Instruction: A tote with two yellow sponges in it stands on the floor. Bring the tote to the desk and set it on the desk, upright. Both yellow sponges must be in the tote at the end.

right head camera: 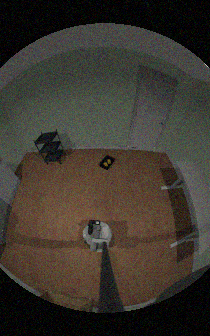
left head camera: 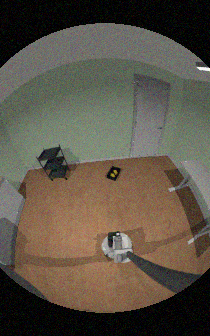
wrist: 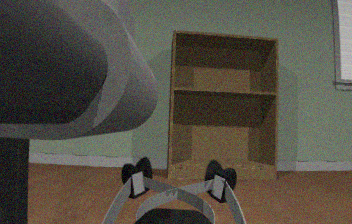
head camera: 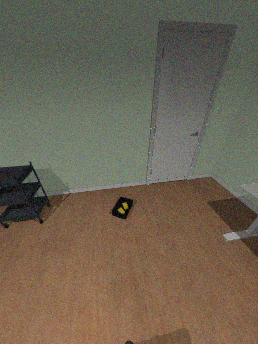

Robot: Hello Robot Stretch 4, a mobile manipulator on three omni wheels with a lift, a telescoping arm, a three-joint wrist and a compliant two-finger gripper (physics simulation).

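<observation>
A small black tote stands upright on the floor, out from the wall, between the cart and the door. Two yellow sponges lie in it: one sponge beside the other sponge. The white desk is partly in view at the right, with a foot on the floor; its top is mostly cut off in the head view. My gripper is open and empty in the wrist view, its two fingertips well apart, pointing towards a bookcase. The tote does not show in the wrist view.
A dark three-shelf cart stands left of the tote near the wall. A closed door is behind, to the right. A wooden bookcase stands against a wall. A large grey rounded shape fills the wrist view's upper left.
</observation>
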